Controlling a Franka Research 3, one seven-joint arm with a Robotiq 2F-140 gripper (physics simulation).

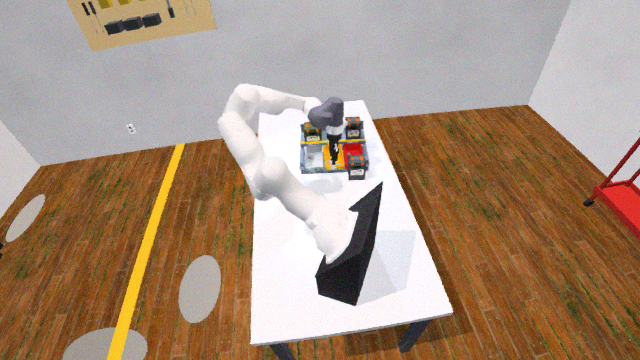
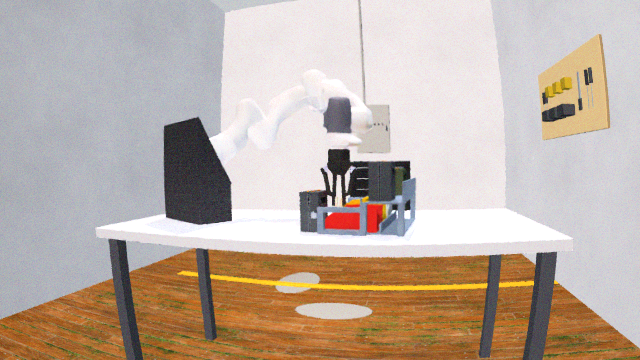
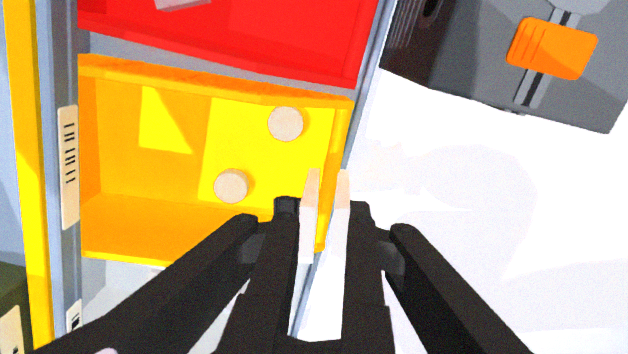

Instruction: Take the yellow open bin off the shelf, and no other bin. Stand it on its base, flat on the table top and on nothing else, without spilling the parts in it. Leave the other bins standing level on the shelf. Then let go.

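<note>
The yellow open bin (image 1: 327, 156) (image 2: 357, 202) (image 3: 150, 175) sits in the lower level of the blue-grey shelf (image 2: 363, 217) (image 3: 70, 60). Two pale round parts (image 3: 285, 123) (image 3: 231, 186) lie inside it. My gripper (image 1: 334, 161) (image 2: 339, 202) (image 3: 327, 189) points down and is shut on the bin's front wall, one pad inside and one outside. The bin looks about level; its base is hidden. A red bin (image 1: 353, 149) (image 2: 342, 221) (image 3: 225, 40) stands on one side of it and a light grey bin (image 1: 313, 156) (image 3: 120, 290) on the other, both on the shelf.
A dark case with orange latches (image 1: 356, 170) (image 2: 311, 212) (image 3: 475, 65) stands on the white table (image 1: 290, 300) (image 2: 150, 231), in front of the red bin's end. Two more cases (image 1: 353, 129) (image 1: 312, 132) stand on the shelf's upper level, behind the bins.
</note>
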